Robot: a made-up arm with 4 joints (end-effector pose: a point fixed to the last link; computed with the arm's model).
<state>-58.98 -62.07 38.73 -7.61</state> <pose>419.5 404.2 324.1 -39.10 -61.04 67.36</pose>
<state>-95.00 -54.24 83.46 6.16</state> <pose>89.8 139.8 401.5 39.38 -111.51 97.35</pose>
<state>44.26 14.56 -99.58 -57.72</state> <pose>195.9 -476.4 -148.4 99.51 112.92 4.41</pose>
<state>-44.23 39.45 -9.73 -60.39</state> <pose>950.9 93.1 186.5 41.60 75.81 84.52</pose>
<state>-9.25 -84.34 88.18 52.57</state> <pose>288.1 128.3 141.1 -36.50 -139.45 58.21</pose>
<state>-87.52 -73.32 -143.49 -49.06</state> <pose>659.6 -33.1 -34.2 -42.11 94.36 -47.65</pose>
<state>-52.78 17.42 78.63 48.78</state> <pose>779.2 -231.3 578.2 52.78 -87.15 -15.36</pose>
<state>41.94 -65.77 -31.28 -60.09</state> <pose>420.4 -739.7 87.6 8.00 75.96 -61.68</pose>
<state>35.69 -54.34 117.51 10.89</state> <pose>162.8 -62.5 316.0 -66.69 -102.97 26.98</pose>
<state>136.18 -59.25 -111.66 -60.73</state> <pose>-361.9 155.1 -82.5 -122.36 -11.63 70.61</pose>
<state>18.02 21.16 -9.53 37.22</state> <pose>710.5 -728.9 241.8 1.79 -16.04 -34.86</pose>
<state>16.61 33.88 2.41 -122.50</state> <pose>611.6 -683.1 289.8 78.32 67.59 77.12</pose>
